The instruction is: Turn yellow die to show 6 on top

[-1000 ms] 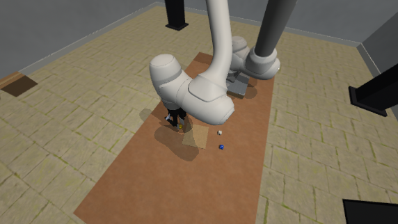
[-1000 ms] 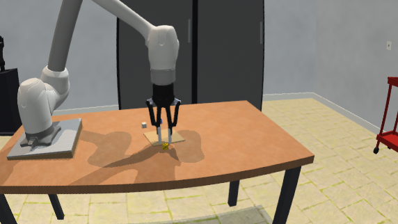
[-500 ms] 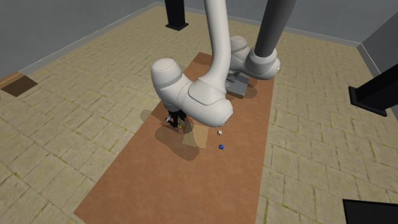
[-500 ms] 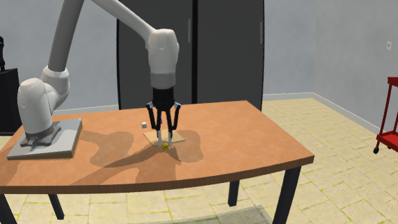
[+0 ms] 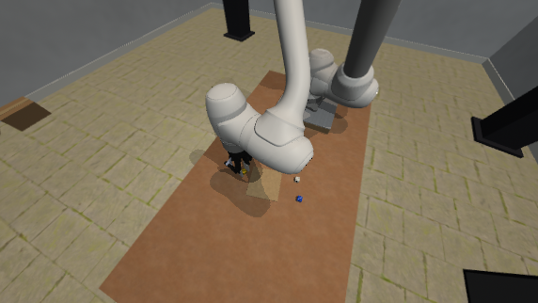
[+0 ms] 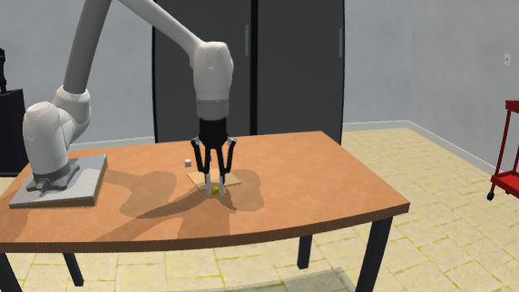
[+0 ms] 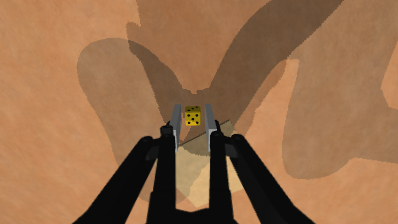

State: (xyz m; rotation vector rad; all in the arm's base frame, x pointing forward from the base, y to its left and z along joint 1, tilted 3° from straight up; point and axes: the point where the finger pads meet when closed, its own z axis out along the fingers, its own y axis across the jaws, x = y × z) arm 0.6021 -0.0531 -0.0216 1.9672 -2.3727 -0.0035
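The yellow die is 2 cm below my hand. From my hand the other things lie so: tan mat (11 cm to the left, 3 cm below, 1 cm behind); blue die (28 cm to the left, 2 cm below, 2 cm behind); white die (23 cm to the left, 10 cm behind, 2 cm below).
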